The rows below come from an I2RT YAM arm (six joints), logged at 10 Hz.
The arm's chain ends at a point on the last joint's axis. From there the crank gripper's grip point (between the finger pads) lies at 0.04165 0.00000 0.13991 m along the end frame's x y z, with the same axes.
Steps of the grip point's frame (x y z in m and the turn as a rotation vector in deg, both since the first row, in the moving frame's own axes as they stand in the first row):
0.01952, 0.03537, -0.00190, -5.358, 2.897, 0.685
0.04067, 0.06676, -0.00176, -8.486, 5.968, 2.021
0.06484, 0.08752, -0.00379, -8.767, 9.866, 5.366
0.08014, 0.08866, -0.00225, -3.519, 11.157, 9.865
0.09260, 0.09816, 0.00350, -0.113, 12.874, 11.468
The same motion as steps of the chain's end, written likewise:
0.01259, 0.02187, 0.00102, -5.358, 2.897, 0.685
0.02679, 0.04476, 0.00495, -8.486, 5.968, 2.021
0.04279, 0.06189, 0.00730, -8.767, 9.866, 5.366
0.05535, 0.07100, 0.00888, -3.519, 11.157, 9.865
0.06353, 0.08656, 0.01623, -0.113, 12.874, 11.468

